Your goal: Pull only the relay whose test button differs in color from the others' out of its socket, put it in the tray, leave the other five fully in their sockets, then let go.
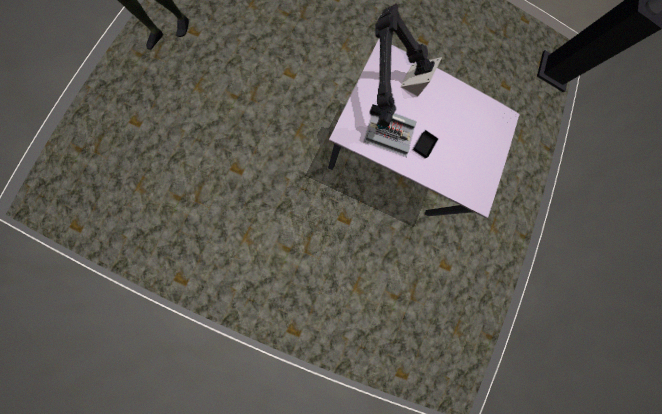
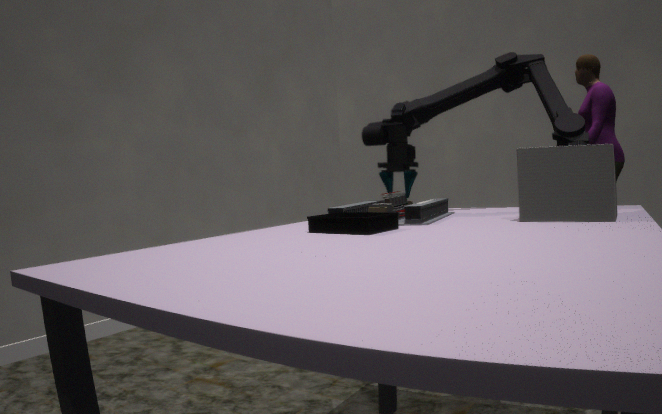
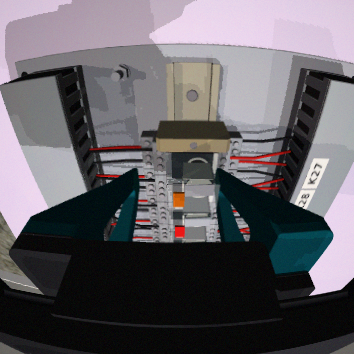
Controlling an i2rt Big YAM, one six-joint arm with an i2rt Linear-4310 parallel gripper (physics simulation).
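Places are measured from the arm's base along level axes (x ahead, y up, z right), in centimetres.
Where they show: gripper, fingertip midpoint: point(image 1: 380, 125) point(image 3: 176, 176); arm's base, origin of the base link: point(image 1: 424, 69) point(image 2: 577, 174).
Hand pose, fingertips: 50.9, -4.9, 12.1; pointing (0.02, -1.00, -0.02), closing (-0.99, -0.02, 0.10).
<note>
Things, the pixels of their top centre, and the offset from my fingertips, as dx, dy, dz. "pt": a spot on its surface instead.
- relay with an orange test button, middle of its top: point(image 3: 193, 200) -1.0, +1.9, -0.1
- red button, middle of its top: point(image 3: 179, 231) -0.5, +1.9, -2.9
- grey part, surface spot: point(image 3: 198, 171) pt -1.2, +0.7, +1.0
- black tray, middle of its top: point(image 2: 352, 214) point(image 1: 427, 143) -4.6, -1.5, -34.7
- grey panel, middle of its top: point(image 3: 187, 221) point(image 1: 390, 131) -2.0, -4.0, -8.6
- tan end block, middle of its top: point(image 3: 193, 145) -0.8, -1.0, +1.7
A relay with an orange test button point(image 3: 178, 200) sits in the socket row; the relay behind it, nearer the palm, shows a red button point(image 3: 180, 231). A grey part point(image 3: 198, 171) stands between the orange-button relay and the tan end block; no button shows on it. The other relays are hidden by the gripper body. My gripper point(image 2: 399, 194) point(image 3: 176, 176) is open and empty, pointing down, with its teal fingers on either side of the row near the orange-button relay. Their exact height is unclear. The black tray point(image 1: 425, 144) point(image 2: 345, 224) stands on the table beside the relay panel.
The grey panel point(image 3: 252, 62) carries slotted wire ducts point(image 3: 32, 107) point(image 3: 327, 120) along both sides, with red and black wires running to the sockets. A tan end block point(image 3: 193, 136) stands on the rail. The arm's base is on a light box point(image 2: 566, 182). A person point(image 2: 600, 112) stands beyond the table.
</note>
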